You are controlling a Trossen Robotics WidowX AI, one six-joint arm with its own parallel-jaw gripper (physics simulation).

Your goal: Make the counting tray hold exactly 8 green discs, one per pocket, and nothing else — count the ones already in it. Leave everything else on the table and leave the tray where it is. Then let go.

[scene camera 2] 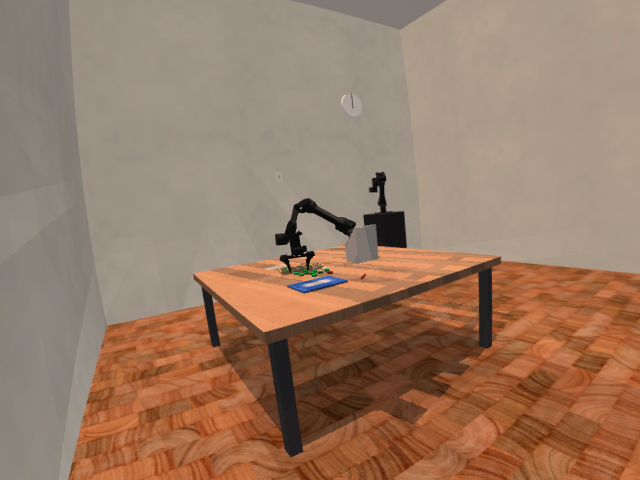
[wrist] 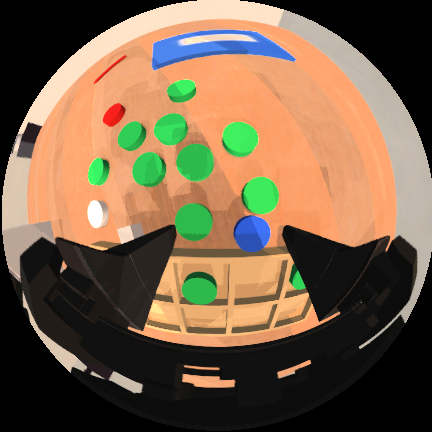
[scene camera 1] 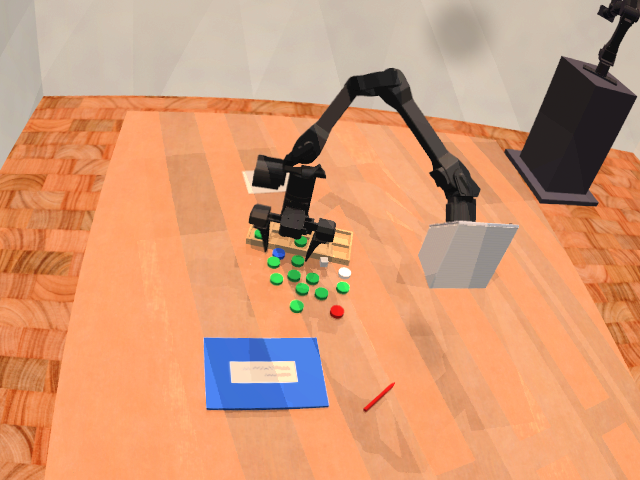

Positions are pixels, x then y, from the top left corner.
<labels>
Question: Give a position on a wooden counting tray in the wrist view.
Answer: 254,295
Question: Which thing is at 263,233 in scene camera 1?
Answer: My gripper.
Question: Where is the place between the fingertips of my gripper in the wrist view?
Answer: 230,230
</labels>
